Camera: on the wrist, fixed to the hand. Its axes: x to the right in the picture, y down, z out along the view.
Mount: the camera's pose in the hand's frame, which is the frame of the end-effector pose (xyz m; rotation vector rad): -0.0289 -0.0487 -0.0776 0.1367 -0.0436 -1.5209
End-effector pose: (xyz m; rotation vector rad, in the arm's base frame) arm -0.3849 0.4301 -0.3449 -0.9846 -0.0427 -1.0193
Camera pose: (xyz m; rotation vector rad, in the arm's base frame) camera -0.4671 0.3880 -0.3713 -0.7481 -1.0040 -2.3117
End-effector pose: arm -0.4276 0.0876 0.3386 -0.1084 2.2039 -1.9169
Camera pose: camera -0.4201 0.1613 0.3997 1.4197 -1.2245 1.5302
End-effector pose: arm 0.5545 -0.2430 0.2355 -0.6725 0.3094 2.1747
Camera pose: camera 0.6352 -0.2641 0.1879 -0.4848 -0.1027 0.6995
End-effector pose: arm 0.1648 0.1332 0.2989 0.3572 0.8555 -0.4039
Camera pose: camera 0.0740 0.1323 0.2677 -0.2623 0.9314 -1.8676
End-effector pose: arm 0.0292 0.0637 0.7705 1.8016 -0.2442 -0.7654
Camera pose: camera 0.0443 0.1566 0.7514 1.8893 1.2200 -1.8118
